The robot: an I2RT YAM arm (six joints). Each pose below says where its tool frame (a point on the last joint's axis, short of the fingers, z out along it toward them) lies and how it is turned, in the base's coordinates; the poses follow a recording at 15 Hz.
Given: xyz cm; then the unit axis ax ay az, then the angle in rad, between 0 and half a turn.
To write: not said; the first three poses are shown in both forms.
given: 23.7 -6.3 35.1 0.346 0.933 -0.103 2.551
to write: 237 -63 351 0.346 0.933 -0.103 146.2
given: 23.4 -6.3 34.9 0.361 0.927 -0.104 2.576
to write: 234 -63 349 0.361 0.927 -0.104 147.6
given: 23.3 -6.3 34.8 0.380 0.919 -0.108 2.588
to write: 233 -63 348 0.380 0.919 -0.108 148.3
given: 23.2 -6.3 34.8 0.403 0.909 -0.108 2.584
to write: 232 -63 348 0.403 0.909 -0.108 148.1
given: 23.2 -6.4 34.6 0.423 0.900 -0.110 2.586
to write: 232 -64 346 0.423 0.900 -0.110 148.2
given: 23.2 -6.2 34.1 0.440 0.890 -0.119 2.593
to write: 232 -62 341 0.440 0.890 -0.119 148.6
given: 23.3 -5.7 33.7 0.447 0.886 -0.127 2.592
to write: 233 -57 337 0.447 0.886 -0.127 148.5
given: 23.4 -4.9 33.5 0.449 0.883 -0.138 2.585
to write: 234 -49 335 0.449 0.883 -0.138 148.1
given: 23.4 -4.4 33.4 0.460 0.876 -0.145 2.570
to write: 234 -44 334 0.460 0.876 -0.145 147.3
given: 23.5 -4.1 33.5 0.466 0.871 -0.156 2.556
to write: 235 -41 335 0.466 0.871 -0.156 146.4
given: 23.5 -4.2 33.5 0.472 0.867 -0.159 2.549
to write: 235 -42 335 0.472 0.867 -0.159 146.0
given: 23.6 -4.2 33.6 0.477 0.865 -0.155 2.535
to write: 236 -42 336 0.477 0.865 -0.155 145.2
